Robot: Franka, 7 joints.
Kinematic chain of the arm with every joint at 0, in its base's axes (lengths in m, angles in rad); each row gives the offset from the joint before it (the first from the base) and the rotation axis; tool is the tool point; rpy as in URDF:
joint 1: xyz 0 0 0.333 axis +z
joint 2: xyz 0 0 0 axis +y
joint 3: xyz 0 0 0.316 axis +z
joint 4: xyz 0.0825 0 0 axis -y
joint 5: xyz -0.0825 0 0.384 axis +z
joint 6: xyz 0 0 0 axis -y
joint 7: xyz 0.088 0 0 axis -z
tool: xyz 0 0 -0.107 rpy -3.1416 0 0
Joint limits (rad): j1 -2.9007..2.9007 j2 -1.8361..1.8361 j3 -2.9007..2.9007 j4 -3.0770..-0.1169 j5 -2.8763..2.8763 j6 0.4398..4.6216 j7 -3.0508..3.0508
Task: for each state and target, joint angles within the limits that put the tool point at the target. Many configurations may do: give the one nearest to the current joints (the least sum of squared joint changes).
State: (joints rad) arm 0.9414 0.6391 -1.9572 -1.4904 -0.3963 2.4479 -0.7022
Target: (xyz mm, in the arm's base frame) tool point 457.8 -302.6 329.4
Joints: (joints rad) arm 0.8126 0.7919 -1.4327 -2.1974 -0.3748 2.3399 -0.7022
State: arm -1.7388 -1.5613 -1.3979 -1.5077 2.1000 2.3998 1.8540
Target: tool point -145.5 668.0 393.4
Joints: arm -2.4393 -1.6792 -1.4117 -1.7325 2.1019 2.4713 1.8540
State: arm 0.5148 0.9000 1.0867 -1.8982 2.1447 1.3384 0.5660
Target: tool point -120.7 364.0 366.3
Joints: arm 0.2760 0.9408 1.3118 -2.6879 1.8043 1.0035 0.5660
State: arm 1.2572 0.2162 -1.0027 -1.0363 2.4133 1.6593 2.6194
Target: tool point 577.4 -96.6 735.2
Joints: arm 0.9686 0.0366 -1.2880 -1.6878 2.3147 1.6226 2.6194
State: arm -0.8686 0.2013 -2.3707 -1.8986 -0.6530 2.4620 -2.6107
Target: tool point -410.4 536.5 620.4
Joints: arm -1.2681 -0.2219 -2.7546 -1.5424 -0.6433 2.5135 -2.6107
